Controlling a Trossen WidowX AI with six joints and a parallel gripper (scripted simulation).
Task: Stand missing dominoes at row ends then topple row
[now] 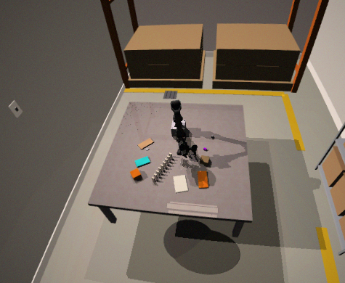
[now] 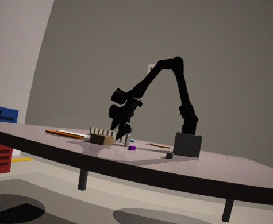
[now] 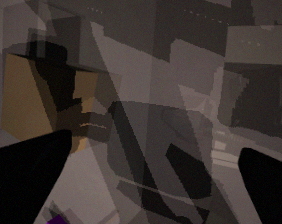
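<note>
Right now the brown box is 12 cm to the left of my gripper tip and 2 cm below it. Also, from my gripper tip: orange slab (18 cm ahead, 13 cm to the left, 4 cm below); then small purple piece (14 cm behind, 10 cm to the left, 3 cm below); then cream sheet (26 cm ahead, 4 cm to the right, 4 cm below).
</note>
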